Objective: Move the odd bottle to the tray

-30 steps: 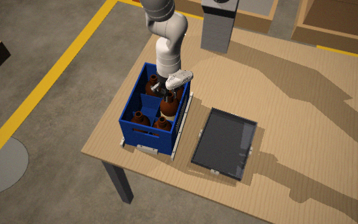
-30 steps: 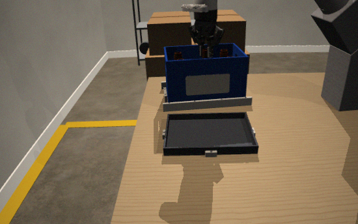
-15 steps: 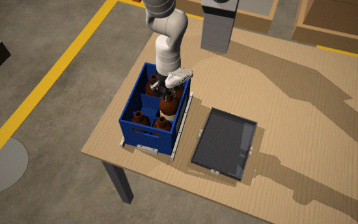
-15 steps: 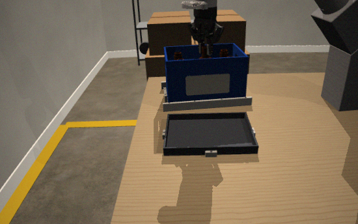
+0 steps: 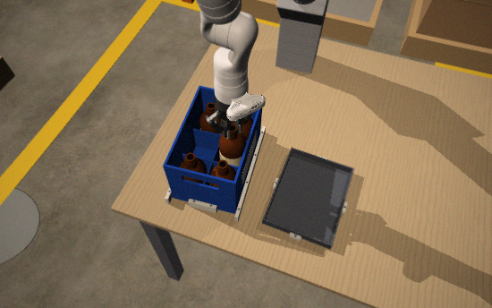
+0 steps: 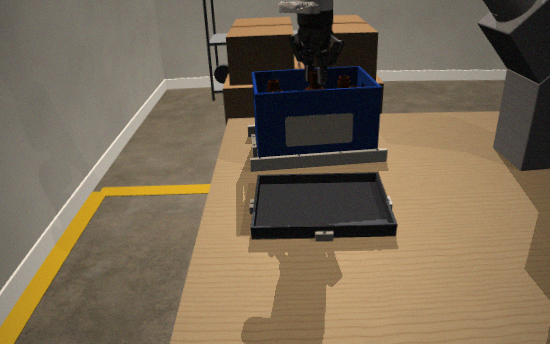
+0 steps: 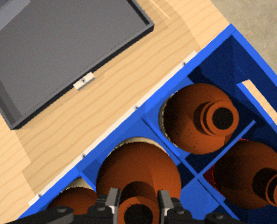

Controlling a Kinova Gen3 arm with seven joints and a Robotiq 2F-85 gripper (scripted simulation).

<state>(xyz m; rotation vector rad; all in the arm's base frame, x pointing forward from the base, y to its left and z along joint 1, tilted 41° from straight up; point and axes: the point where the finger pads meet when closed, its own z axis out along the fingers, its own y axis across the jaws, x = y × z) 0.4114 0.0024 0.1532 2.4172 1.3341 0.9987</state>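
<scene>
My gripper is now 10 mm short of the blue crate, 40 mm to the left of it and 110 mm above it. From my hand the other things lie so: dark grey tray 40 mm behind, 230 mm to the left, 180 mm below.
</scene>
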